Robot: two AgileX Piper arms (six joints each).
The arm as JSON. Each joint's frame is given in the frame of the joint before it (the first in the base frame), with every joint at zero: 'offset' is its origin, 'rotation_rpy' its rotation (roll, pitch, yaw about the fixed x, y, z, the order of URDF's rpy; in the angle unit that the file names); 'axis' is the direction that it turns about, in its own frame. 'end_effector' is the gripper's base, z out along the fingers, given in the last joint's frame.
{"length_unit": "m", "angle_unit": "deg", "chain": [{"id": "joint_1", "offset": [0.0, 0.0, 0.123], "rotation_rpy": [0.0, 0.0, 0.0], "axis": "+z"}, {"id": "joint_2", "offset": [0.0, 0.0, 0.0], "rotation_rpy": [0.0, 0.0, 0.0], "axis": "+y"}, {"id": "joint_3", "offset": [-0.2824, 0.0, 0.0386], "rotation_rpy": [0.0, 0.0, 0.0], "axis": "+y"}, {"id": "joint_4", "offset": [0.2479, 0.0, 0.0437], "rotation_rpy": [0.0, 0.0, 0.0], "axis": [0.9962, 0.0, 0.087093]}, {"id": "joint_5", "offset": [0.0, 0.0, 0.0], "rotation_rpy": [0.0, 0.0, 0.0], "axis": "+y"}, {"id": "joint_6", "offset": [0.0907, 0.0, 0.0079], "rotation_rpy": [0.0, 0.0, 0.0], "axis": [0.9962, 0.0, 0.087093]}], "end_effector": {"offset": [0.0, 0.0, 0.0], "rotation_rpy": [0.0, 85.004, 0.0]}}
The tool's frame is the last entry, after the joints.
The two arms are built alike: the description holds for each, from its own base.
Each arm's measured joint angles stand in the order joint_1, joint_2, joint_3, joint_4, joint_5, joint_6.
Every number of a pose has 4 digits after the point. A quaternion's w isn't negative.
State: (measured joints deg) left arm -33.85 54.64 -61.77 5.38 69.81 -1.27; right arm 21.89 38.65 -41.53 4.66 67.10 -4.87
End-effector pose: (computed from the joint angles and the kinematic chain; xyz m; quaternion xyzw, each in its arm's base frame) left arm 0.1350 -0.0809 0.3732 0.2723 0.9200 -0.0392 0.2792; right arm 0.0861 0.0419 0.3077 -0.2178 0.9384 0.0791 0.2563
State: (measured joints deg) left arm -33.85 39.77 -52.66 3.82 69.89 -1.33; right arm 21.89 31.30 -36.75 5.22 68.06 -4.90
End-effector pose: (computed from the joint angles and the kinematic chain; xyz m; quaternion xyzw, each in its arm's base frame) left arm 0.0825 -0.0485 0.3596 0.2652 0.9070 -0.0666 0.3202; right arm 0.0621 0.0333 0.2932 -0.2178 0.9343 0.0860 0.2688
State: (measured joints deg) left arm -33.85 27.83 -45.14 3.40 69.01 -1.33; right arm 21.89 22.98 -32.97 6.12 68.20 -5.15
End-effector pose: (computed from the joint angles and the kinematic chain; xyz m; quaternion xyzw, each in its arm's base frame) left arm 0.0479 -0.0261 0.3383 0.2598 0.8920 -0.0832 0.3605; right arm 0.0393 0.0255 0.2824 -0.2184 0.9220 0.0986 0.3040
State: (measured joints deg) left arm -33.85 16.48 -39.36 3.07 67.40 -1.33; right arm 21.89 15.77 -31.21 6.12 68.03 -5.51
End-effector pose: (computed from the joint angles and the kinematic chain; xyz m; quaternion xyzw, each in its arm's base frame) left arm 0.0205 -0.0084 0.3189 0.2520 0.8684 -0.1033 0.4144; right arm 0.0219 0.0185 0.2782 -0.2198 0.9047 0.1043 0.3499
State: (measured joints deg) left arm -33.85 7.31 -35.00 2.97 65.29 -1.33; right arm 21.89 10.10 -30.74 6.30 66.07 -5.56
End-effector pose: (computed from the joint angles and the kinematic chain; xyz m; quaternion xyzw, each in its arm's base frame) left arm 0.0029 0.0032 0.3021 0.2438 0.8423 -0.1204 0.4654; right arm 0.0099 0.0138 0.2802 -0.2159 0.8805 0.1138 0.4065
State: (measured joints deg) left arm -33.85 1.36 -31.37 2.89 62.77 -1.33; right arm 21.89 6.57 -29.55 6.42 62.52 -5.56
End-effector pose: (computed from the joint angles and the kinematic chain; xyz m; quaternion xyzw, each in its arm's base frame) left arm -0.0045 0.0079 0.2878 0.2380 0.8221 -0.1321 0.5001; right arm 0.0057 0.0120 0.2795 -0.2099 0.8585 0.1214 0.4519
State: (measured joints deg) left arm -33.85 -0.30 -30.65 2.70 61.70 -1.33; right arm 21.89 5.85 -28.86 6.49 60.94 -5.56
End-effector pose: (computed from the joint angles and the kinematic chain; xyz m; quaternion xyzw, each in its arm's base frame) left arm -0.0066 0.0090 0.2856 0.2356 0.8132 -0.1382 0.5138; right arm 0.0062 0.0122 0.2782 -0.2076 0.8522 0.1238 0.4640
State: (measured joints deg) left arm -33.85 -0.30 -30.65 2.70 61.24 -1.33; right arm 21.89 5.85 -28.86 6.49 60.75 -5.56
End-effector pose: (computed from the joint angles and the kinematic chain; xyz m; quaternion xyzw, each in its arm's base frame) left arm -0.0064 0.0088 0.2862 0.2350 0.8112 -0.1393 0.5171; right arm 0.0063 0.0122 0.2785 -0.2073 0.8515 0.1240 0.4655
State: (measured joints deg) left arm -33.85 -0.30 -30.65 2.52 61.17 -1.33; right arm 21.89 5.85 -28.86 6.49 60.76 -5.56
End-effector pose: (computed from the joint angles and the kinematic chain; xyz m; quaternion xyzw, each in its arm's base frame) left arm -0.0065 0.0086 0.2863 0.2351 0.8108 -0.1409 0.5171; right arm 0.0063 0.0122 0.2785 -0.2073 0.8515 0.1240 0.4654
